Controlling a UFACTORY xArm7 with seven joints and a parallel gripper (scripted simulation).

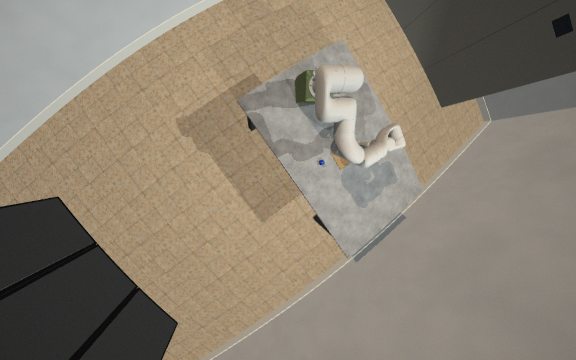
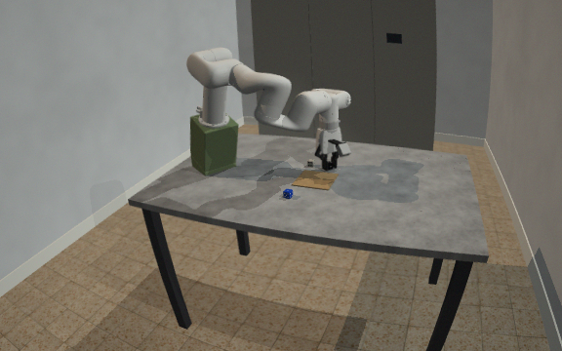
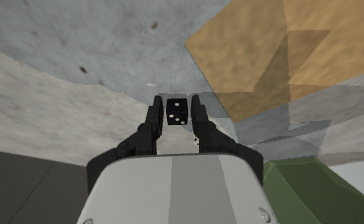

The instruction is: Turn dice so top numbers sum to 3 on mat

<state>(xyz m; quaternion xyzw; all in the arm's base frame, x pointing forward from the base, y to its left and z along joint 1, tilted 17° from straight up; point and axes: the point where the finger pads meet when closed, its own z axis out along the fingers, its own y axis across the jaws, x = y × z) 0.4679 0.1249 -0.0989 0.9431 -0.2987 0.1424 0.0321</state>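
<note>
Now: hand 10 mm above the black die. Also, from my hand: tan mat 20 mm behind, 120 mm to the right, 20 mm below; white die 80 mm behind, 10 mm to the left, 10 mm below; blue die 60 mm behind, 280 mm to the right, 10 mm below.
</note>
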